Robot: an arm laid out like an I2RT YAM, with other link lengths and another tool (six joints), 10 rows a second.
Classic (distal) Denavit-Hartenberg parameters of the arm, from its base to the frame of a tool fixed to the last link. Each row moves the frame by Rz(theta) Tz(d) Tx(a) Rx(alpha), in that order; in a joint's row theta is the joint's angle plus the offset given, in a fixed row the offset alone. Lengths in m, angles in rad.
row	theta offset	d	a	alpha
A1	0	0.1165	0.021	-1.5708
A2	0	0	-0.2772	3.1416
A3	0.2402	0	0.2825	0
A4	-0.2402	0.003	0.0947	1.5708
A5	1.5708	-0.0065	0	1.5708
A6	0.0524	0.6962	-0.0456	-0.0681
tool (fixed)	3.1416	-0.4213	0	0
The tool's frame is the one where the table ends.
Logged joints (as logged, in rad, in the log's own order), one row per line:
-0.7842, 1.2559, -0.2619, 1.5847, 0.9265, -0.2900
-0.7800, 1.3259, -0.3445, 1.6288, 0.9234, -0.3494
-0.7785, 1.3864, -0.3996, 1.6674, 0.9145, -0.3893
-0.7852, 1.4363, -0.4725, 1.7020, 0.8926, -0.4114
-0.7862, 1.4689, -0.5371, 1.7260, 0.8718, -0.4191
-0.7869, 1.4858, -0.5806, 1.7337, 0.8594, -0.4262
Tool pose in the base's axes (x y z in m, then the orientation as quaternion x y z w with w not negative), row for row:
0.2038, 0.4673, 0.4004, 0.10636, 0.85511, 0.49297, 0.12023
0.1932, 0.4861, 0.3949, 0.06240, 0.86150, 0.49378, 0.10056
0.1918, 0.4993, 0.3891, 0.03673, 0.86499, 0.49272, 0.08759
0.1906, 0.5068, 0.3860, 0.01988, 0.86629, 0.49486, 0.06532
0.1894, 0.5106, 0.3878, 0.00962, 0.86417, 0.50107, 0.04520
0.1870, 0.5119, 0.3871, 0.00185, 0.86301, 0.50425, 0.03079
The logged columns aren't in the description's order. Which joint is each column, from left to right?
Columns, left to right: A4, A2, A5, A3, A1, A6.
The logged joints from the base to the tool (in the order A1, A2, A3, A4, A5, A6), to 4 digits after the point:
0.9265, 1.2559, 1.5847, -0.7842, -0.2619, -0.2900
0.9234, 1.3259, 1.6288, -0.7800, -0.3445, -0.3494
0.9145, 1.3864, 1.6674, -0.7785, -0.3996, -0.3893
0.8926, 1.4363, 1.7020, -0.7852, -0.4725, -0.4114
0.8718, 1.4689, 1.7260, -0.7862, -0.5371, -0.4191
0.8594, 1.4858, 1.7337, -0.7869, -0.5806, -0.4262

